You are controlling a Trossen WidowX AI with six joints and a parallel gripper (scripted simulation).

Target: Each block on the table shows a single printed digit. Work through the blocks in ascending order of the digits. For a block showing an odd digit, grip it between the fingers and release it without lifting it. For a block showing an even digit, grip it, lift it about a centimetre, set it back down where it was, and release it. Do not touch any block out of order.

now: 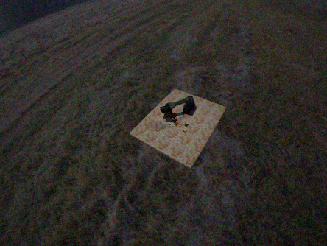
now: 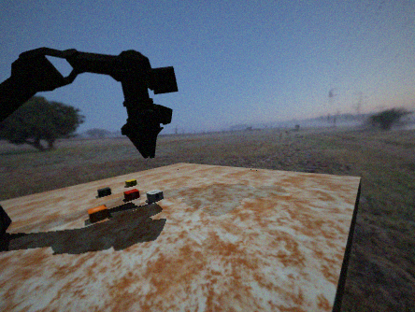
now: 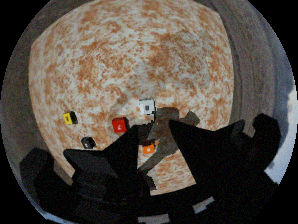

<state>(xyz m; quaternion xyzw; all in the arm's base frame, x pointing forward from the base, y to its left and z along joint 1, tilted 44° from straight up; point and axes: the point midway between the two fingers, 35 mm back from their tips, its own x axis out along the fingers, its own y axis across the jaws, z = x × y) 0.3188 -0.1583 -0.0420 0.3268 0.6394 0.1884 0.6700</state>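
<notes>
Now: gripper tip 100 mm above the white block. Round my gripper tip: orange block: 120 mm behind, 100 mm below, 30 mm to the left; red block: 100 mm below, 80 mm to the left, 30 mm behind; dark block: 210 mm to the left, 100 mm below, 60 mm behind.
</notes>
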